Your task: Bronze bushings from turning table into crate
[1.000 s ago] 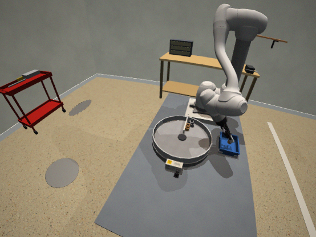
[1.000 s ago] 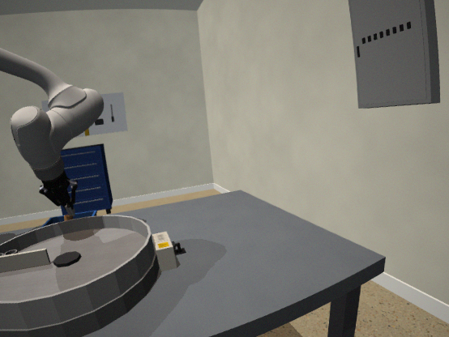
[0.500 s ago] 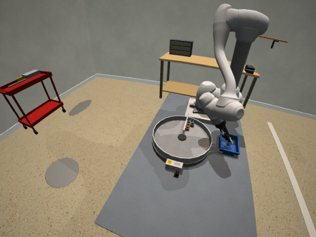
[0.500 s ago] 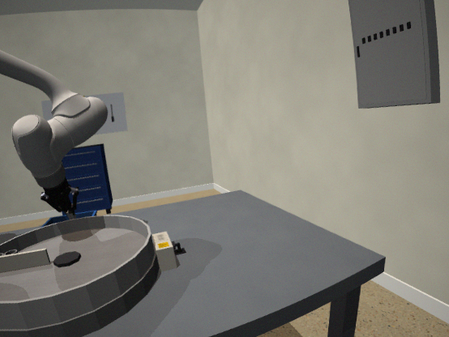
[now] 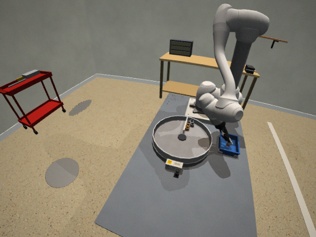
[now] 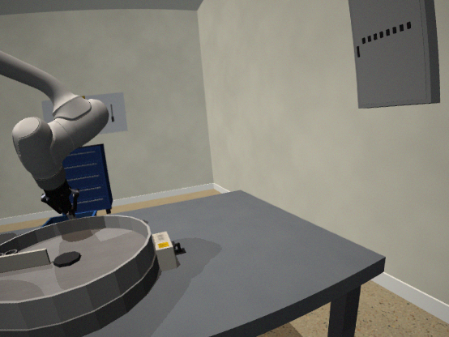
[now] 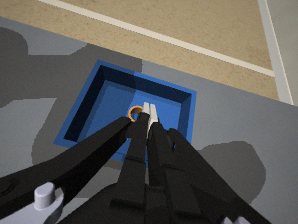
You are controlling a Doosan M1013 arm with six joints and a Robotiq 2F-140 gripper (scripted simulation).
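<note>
Right now my hand is 1 cm past the blue crate, 1 cm to the right of it and 4 cm above it. From my hand the other things lie so: round grey turning table: 4 cm ahead, 35 cm to the right, 1 cm below.
</note>
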